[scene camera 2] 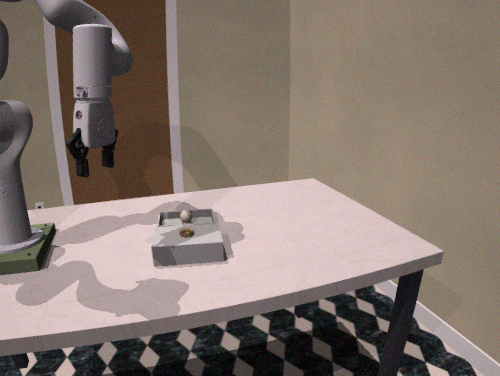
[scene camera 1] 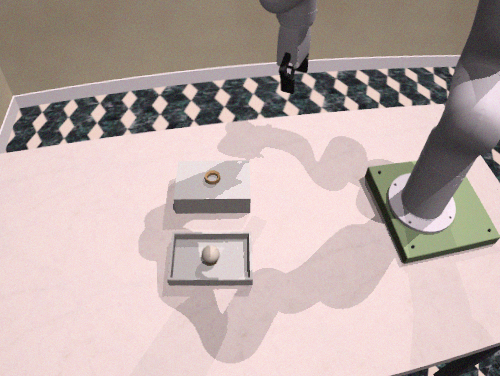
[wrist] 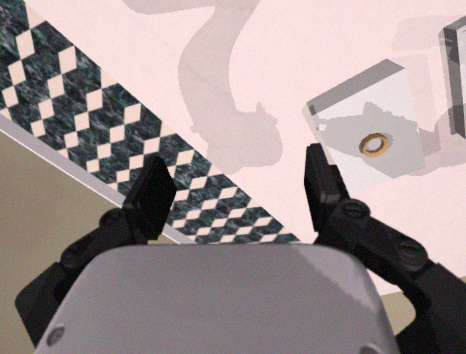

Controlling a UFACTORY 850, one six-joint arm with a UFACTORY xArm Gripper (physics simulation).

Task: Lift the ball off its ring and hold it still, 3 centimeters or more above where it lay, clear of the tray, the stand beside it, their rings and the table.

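A beige ball (scene camera 1: 210,254) (scene camera 2: 186,216) rests inside the grey tray (scene camera 1: 210,282) (wrist: 454,80); its own ring is mostly hidden under it. The ball does not show in the wrist view. The light grey stand (scene camera 1: 212,206) (scene camera 2: 189,254) (wrist: 410,165) is a block beside the tray, with an orange-brown ring (scene camera 1: 212,171) (scene camera 2: 187,232) (wrist: 367,151) on its top. My gripper (scene camera 2: 95,167) (wrist: 234,168) is open and empty, its fingers wide apart. It hangs high above the table, well away from the ball, and in the wrist view the stand lies beyond the right finger.
The white table (scene camera 1: 75,225) (scene camera 2: 300,240) (wrist: 300,40) carries the tray and the stand. The robot's base stands on a green plate (scene camera 1: 475,220) (scene camera 2: 25,262), to the right in scene camera 1. The arm's shadows fall across the table, stand and tray.
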